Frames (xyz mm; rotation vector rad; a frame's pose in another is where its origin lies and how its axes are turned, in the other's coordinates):
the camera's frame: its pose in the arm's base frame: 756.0 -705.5 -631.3 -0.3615 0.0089 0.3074
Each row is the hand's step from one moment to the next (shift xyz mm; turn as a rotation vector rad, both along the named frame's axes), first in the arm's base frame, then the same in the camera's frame.
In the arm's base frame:
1: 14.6 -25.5 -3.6 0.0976 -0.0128 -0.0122
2: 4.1 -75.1 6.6 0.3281 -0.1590 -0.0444
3: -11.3 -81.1 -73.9 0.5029 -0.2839 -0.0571
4: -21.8 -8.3 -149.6 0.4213 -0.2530 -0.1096
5: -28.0 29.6 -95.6 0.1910 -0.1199 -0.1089
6: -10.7 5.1 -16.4 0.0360 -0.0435 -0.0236
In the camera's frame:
1: 6.6 -25.8 -13.0 0.0901 -0.0362 -0.0204
2: -18.6 -70.3 -20.3 0.2689 -0.2237 -0.1122
3: -30.0 -43.2 -97.0 0.3996 -0.3824 -0.1757
4: -13.8 51.0 -141.9 0.3342 -0.3124 -0.2103
5: -12.0 67.8 -77.8 0.1537 -0.1257 -0.1526
6: -7.7 13.4 -13.1 0.0230 -0.0412 -0.0389

